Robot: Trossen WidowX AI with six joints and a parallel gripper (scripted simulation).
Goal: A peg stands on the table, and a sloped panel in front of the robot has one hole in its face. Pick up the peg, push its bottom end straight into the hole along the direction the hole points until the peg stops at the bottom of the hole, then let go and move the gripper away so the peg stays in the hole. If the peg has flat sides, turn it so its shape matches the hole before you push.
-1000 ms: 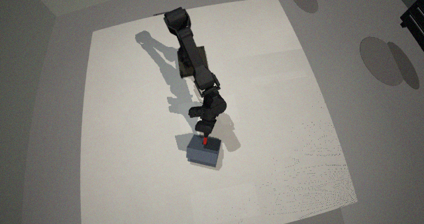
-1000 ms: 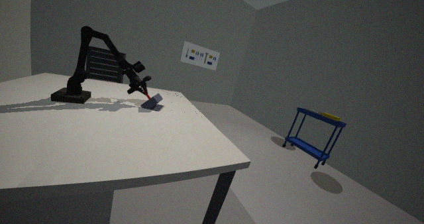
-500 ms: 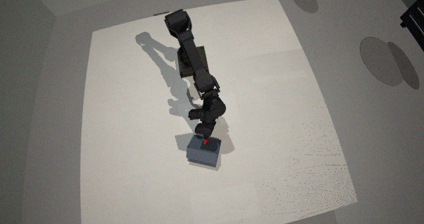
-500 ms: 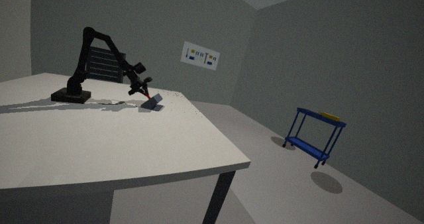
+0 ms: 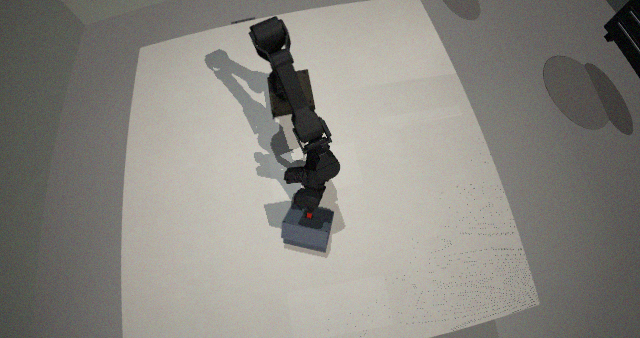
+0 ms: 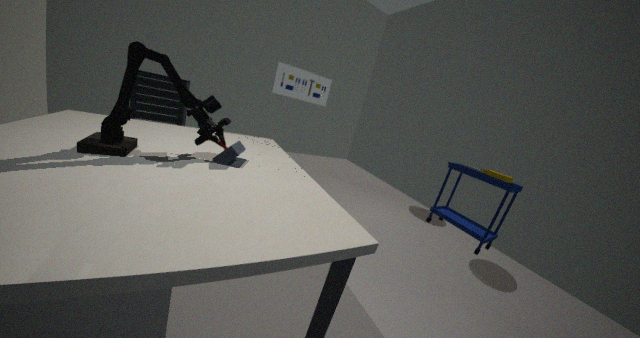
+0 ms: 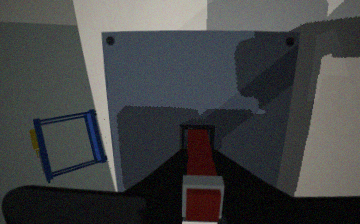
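The red square peg lies 1 cm behind my gripper tip and 1 cm above it. Round my gripper tip: grey sloped panel block 3 cm below, 3 cm ahead, 2 cm to the right.
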